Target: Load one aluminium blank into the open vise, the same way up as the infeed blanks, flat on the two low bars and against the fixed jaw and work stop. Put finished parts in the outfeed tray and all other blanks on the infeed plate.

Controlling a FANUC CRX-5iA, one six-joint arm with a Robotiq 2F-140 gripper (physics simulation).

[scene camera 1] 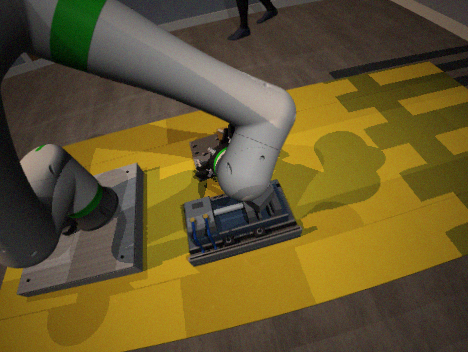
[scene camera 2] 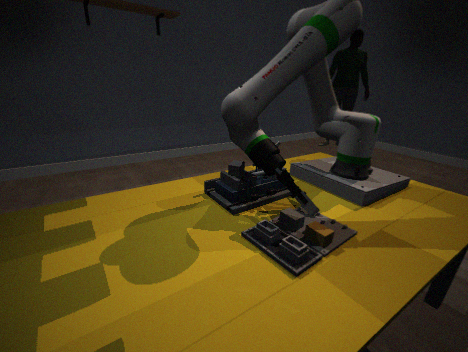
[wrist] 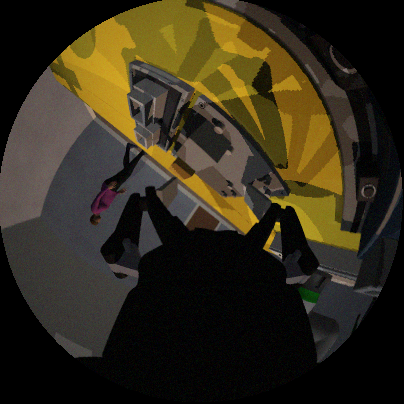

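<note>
My gripper (scene camera 2: 311,207) (wrist: 211,188) is open, its tips low over the robot-side part of the infeed plate (scene camera 2: 345,233). Nothing shows between its fingers. In scene camera 2, a grey blank (scene camera 2: 291,219) stands on the plate beside the fingers; its outline is unclear in the wrist view. An orange-brown block (scene camera 2: 319,232) (wrist: 182,168) stands beside it. Two finished parts, one (scene camera 2: 266,229) and another (scene camera 2: 294,246), sit in the outfeed tray (wrist: 150,66). The vise (scene camera 1: 197,217) (scene camera 2: 255,200) bears a grey block (scene camera 2: 236,169) that rises above the jaws; the arm hides its seating.
The robot's base plate (scene camera 1: 130,240) (scene camera 2: 350,186) lies beside the vise. In scene camera 1, the forearm and wrist hang over the vise and hide much of the infeed plate. Blue hoses (scene camera 1: 207,230) run along the vise's end. A person (scene camera 2: 351,72) stands behind the robot.
</note>
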